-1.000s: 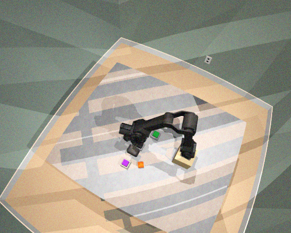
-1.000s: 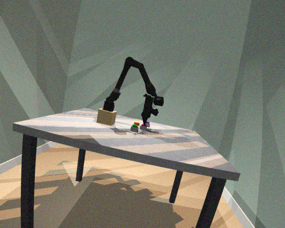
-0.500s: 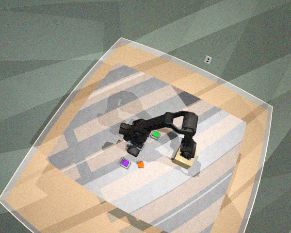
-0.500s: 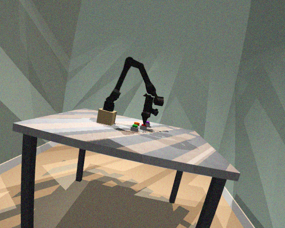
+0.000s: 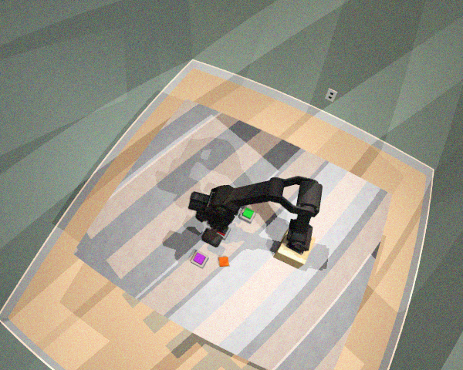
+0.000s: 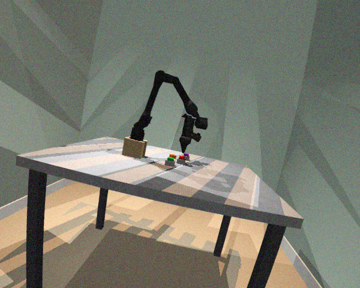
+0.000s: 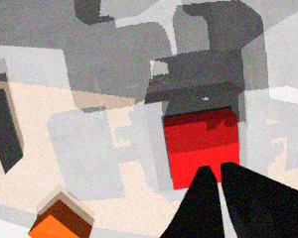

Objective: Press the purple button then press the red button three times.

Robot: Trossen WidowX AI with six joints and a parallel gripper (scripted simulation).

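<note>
Right now my gripper tip is 30 mm above the red button. The rest, counted from my gripper tip: small orange block 100 mm to the left, 70 mm behind, 50 mm below; then green button 110 mm to the right, 50 mm behind, 30 mm below; then purple button 140 mm to the left, 30 mm below, 10 mm ahead.
</note>
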